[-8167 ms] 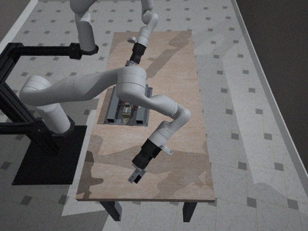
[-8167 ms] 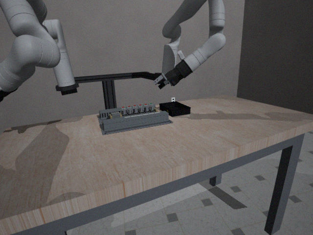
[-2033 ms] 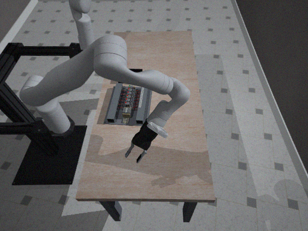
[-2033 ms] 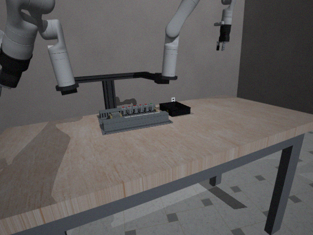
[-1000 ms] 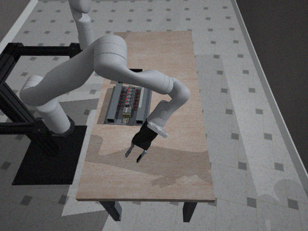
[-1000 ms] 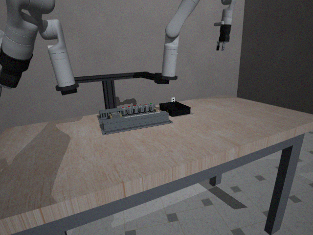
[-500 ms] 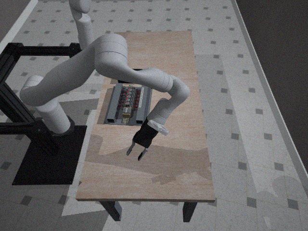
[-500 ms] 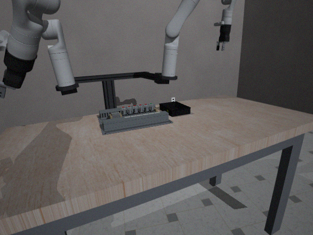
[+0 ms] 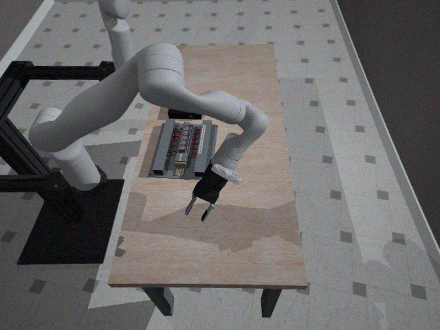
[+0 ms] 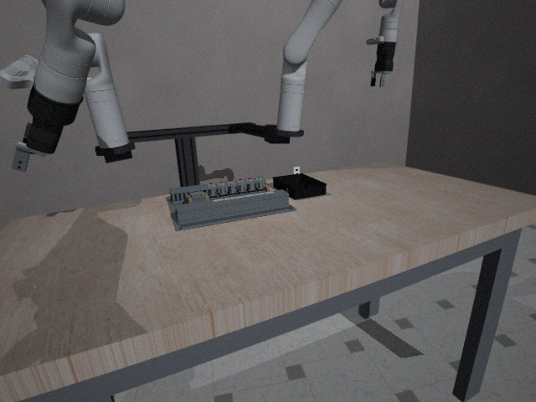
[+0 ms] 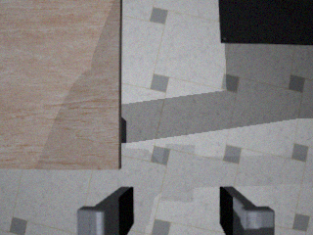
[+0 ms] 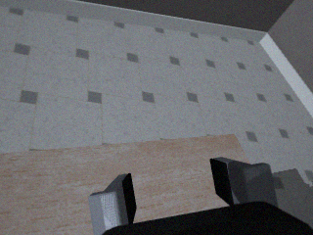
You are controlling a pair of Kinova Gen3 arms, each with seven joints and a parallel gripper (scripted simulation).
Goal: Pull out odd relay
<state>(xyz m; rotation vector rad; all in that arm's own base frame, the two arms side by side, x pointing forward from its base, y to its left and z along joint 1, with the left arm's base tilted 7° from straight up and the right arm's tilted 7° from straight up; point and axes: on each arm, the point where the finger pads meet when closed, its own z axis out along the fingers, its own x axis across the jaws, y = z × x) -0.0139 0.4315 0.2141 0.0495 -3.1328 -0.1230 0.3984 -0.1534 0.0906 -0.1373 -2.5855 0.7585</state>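
The green-button relay lies 53 cm to the left of my right hand, 16 cm below it and 10 cm behind it. Round my right hand: black parts tray 68 cm to the left, 20 cm below, 13 cm behind; grey relay panel 43 cm to the left, 19 cm below, 11 cm behind.
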